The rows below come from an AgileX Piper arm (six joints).
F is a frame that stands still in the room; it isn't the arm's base.
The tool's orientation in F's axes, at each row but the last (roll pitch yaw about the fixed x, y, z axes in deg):
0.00, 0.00, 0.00
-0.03, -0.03, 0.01
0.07, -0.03, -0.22
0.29, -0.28, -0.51
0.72, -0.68, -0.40
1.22, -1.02, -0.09
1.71, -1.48, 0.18
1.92, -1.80, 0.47
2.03, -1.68, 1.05
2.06, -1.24, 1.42
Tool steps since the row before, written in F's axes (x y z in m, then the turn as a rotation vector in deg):
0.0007, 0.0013, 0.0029, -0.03, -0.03, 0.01
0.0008, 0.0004, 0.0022, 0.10, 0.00, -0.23
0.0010, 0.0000, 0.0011, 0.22, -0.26, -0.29
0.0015, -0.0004, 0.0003, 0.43, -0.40, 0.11
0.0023, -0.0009, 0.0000, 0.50, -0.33, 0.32
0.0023, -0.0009, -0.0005, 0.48, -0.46, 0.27
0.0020, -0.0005, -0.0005, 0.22, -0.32, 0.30
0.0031, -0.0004, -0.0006, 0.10, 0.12, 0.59
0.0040, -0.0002, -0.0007, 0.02, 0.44, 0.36
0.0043, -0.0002, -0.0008, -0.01, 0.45, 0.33
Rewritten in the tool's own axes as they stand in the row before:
0.0007, 0.0013, 0.0029, -0.03, -0.03, 0.01
0.0008, 0.0004, 0.0022, 0.10, 0.00, -0.23
0.0010, 0.0000, 0.0011, 0.22, -0.26, -0.29
0.0015, -0.0004, 0.0003, 0.43, -0.40, 0.11
0.0023, -0.0009, 0.0000, 0.51, -0.32, 0.32
0.0023, -0.0009, -0.0005, 0.49, -0.45, 0.27
0.0020, -0.0005, -0.0005, 0.23, -0.31, 0.30
0.0031, -0.0004, -0.0007, 0.12, 0.14, 0.58
0.0040, -0.0003, -0.0008, 0.04, 0.45, 0.34
0.0043, -0.0003, -0.0009, 0.01, 0.46, 0.31

